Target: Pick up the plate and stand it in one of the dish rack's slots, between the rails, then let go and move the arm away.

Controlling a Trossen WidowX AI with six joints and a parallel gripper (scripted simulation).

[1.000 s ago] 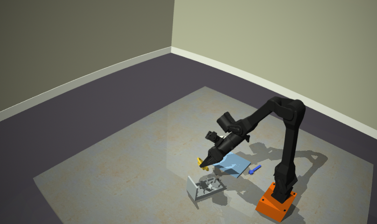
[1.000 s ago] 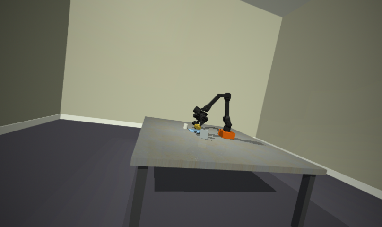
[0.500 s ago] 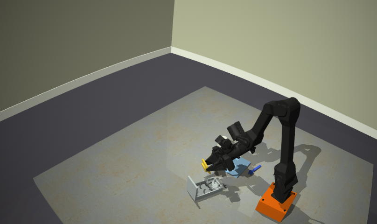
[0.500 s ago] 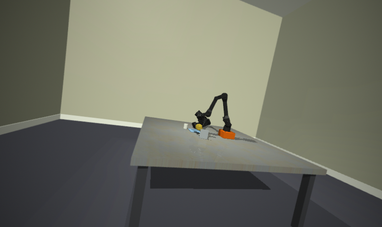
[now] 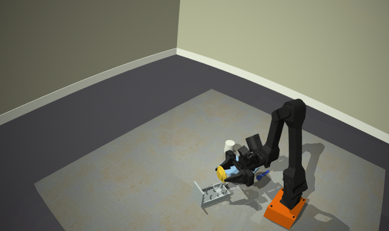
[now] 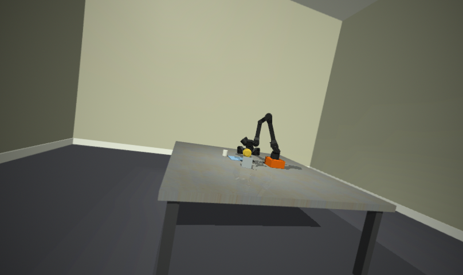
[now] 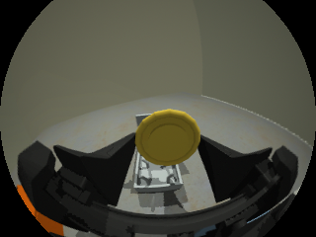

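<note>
The grey dish rack is 10 mm behind my gripper tip, 40 mm to the left of it and 70 mm below it. From my gripper tip the other things lie so: yellow plate 10 mm to the right; then blue spoon 60 mm behind, 220 mm to the right, 90 mm below; then light blue mat 40 mm ahead, 170 mm to the right, 90 mm below.
</note>
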